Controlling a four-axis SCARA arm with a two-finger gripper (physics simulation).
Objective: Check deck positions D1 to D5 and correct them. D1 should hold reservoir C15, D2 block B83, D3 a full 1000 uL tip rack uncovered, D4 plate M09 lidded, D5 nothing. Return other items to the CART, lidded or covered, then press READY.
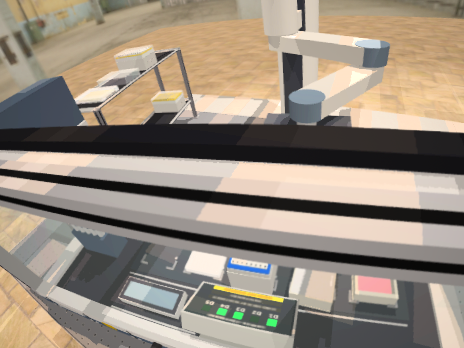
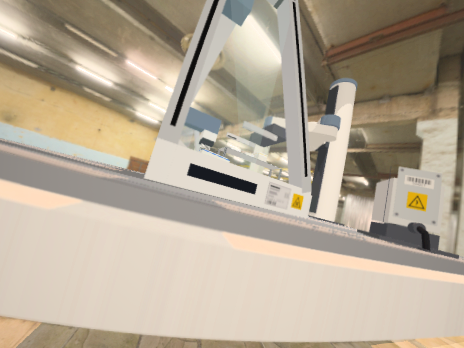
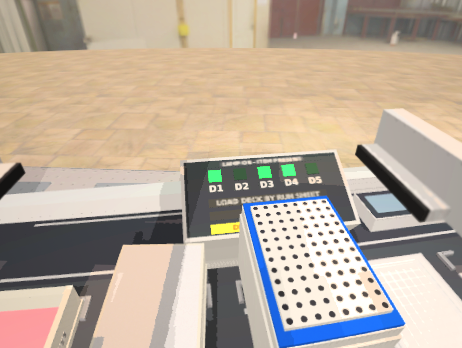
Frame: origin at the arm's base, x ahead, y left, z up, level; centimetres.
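Where they show: gripper, between the fingertips: (image 2: 234, 129) (image 3: 193, 139).
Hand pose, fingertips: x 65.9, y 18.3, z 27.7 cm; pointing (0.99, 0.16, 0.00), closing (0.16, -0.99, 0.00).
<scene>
Things, the pixels of their top centre, and the offset from my fingertips. "*": a spot on its surface instead.
- pink-filled reservoir, centre of its top: (image 1: 374, 267) dx -2.3, dy +16.9, dz -17.9 cm
- beige block, centre of its top: (image 3: 151, 298) (image 1: 315, 269) dx +3.0, dy +5.4, dz -16.3 cm
- cart, a spot on its surface: (image 1: 186, 82) * dx -62.1, dy -70.6, dz -7.2 cm
- yellow-banded box, centre of its top: (image 1: 132, 50) dx -40.1, dy -73.7, dz +15.6 cm
- yellow-topped rack, centre of its top: (image 1: 166, 94) dx -52.8, dy -76.4, dz -9.4 cm
My gripper (image 3: 193, 139) is open and empty, its fingers apart above the deck. The pink-filled reservoir (image 1: 374, 285) (image 3: 27, 327) stands at D1. A beige block (image 1: 319, 287) (image 3: 145, 290) stands between it and the tip rack; its label is not readable, and the D2 lamp is dark. The blue-topped tip rack (image 1: 250, 265) (image 3: 320, 265) stands uncovered in the D3 place, showing rows of dark holes. A white gridded plate (image 1: 205, 263) (image 3: 417, 290) is beside it at D4; whether it is lidded is unclear. The lamp panel (image 1: 240, 327) (image 3: 197, 200) shows D1, D3 and D4 lit, D5 dark.
The cart (image 1: 186, 82) holds a yellow-banded box (image 1: 135, 58), white flat items (image 1: 97, 95) and a yellow-topped rack (image 1: 168, 101). A screen box (image 1: 152, 295) (image 3: 390, 202) stands beside the lamp panel. A wide beam (image 1: 230, 175) hides part of the deck. Corner brackets (image 3: 446, 260) mark D5.
</scene>
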